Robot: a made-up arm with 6 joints.
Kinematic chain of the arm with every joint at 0, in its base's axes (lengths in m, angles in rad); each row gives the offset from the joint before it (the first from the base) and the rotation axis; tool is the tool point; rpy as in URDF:
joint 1: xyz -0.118 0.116 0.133 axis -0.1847 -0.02 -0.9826
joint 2: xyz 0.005 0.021 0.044 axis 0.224 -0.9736 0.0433
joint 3: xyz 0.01 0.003 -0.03 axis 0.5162 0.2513 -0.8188
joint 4: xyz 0 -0.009 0.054 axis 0.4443 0.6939 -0.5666
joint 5: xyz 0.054 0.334 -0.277 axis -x
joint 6: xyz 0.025 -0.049 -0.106 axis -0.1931 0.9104 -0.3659
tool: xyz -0.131 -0.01 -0.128 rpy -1.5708 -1.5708 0
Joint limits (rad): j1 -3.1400..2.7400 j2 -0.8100..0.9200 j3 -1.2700..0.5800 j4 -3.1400..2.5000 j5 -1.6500..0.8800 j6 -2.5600..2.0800
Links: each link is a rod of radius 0.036 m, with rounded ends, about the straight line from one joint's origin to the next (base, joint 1, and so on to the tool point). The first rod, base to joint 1, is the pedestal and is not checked.
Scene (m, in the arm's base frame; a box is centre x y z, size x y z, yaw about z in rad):
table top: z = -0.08
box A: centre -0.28 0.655 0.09 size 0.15 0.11 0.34 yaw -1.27
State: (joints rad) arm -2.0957 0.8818 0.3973 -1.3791 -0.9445 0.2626
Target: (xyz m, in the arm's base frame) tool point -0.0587 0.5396 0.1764
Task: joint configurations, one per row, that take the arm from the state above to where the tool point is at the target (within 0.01 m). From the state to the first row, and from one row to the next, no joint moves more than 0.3 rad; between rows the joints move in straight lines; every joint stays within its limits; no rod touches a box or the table.
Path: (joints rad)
1: -2.0023 0.8448 0.3432 -1.6660 -0.9510 0.2006
2: -1.9088 0.8079 0.2891 -1.9530 -0.9574 0.1385
3: -1.8154 0.7709 0.2350 -2.2399 -0.9639 0.0765
4: -1.5356 0.8082 0.3213 -2.3618 -0.9804 -0.0269
5: -1.2559 0.8455 0.4075 -2.4837 -0.9969 -0.1302
6: -0.9761 0.8827 0.4938 -2.6057 -1.0134 -0.2335
7: -0.6964 0.9200 0.5800 -2.7276 -1.0299 -0.3369
8: -0.7465 0.9200 0.5421 -2.5947 -1.0663 -0.0704
9: -0.7966 0.9200 0.5042 -2.4619 -1.1027 0.1961
10: -0.8467 0.9200 0.4662 -2.3290 -1.1390 0.4626
11: -0.8969 0.9200 0.4283 -2.1961 -1.1754 0.7291
12: -0.9470 0.9200 0.3904 -2.0632 -1.2118 0.9956
13: -0.9971 0.9200 0.3525 -1.9304 -1.2481 1.2622
14: -1.0472 0.9200 0.3146 -1.7975 -1.2845 1.5287

